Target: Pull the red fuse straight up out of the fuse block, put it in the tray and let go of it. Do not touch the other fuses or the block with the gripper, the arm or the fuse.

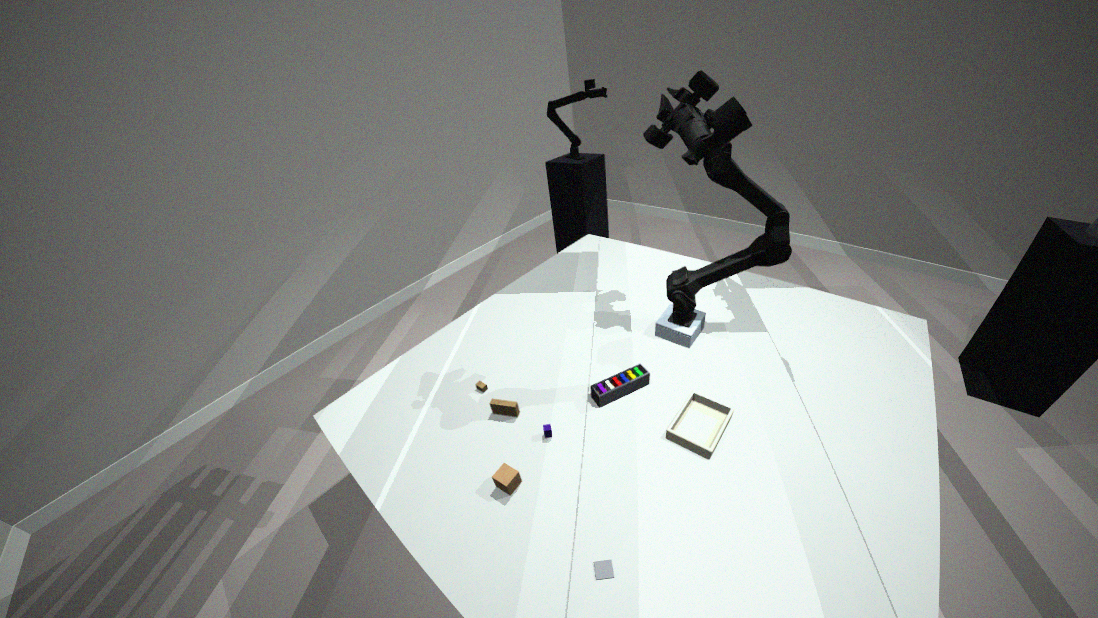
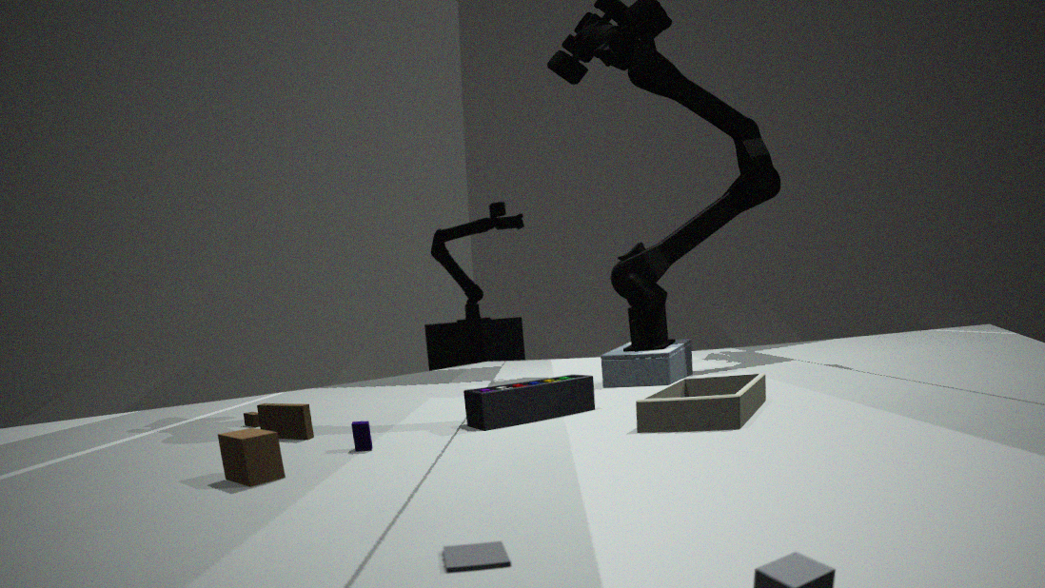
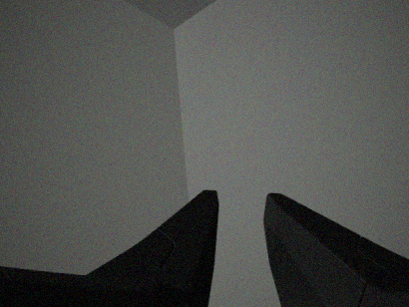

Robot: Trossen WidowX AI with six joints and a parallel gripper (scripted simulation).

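Now: the red fuse 370 mm ahead of my gripper tip, 60 mm to the left of it and 600 mm below it. Also, from my gripper tip: yellow fuse: 330 mm ahead, 70 mm to the left, 600 mm below; green fuse: 310 mm ahead, 80 mm to the left, 600 mm below; blue fuse: 350 mm ahead, 60 mm to the left, 600 mm below.
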